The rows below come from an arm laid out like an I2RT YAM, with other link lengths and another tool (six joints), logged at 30 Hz.
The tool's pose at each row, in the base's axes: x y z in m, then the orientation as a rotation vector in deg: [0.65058, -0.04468, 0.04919, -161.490, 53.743, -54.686]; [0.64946, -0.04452, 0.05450, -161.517, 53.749, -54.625]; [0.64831, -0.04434, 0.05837, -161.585, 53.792, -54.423]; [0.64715, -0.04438, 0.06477, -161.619, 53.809, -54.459]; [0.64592, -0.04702, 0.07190, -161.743, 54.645, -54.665]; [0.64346, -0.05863, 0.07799, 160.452, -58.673, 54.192]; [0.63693, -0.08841, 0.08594, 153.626, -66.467, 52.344]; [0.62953, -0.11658, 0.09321, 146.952, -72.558, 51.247]
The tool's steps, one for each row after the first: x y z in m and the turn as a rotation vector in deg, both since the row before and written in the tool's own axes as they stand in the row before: [0.00210, -0.00061, -0.00497, -0.020, -0.038, -0.004]; [0.00129, -0.00032, -0.00382, -0.059, -0.126, 0.009]; [0.00277, -0.00064, -0.00585, -0.039, 0.028, -0.011]; [0.00455, 0.00139, -0.00606, -0.508, 0.228, 0.328]; [0.00821, 0.00959, -0.00430, -2.231, 0.454, 2.118]; [0.01773, 0.02577, -0.00375, -5.398, 1.489, 4.850]; [0.01805, 0.02395, -0.00124, -4.793, 1.876, 4.138]
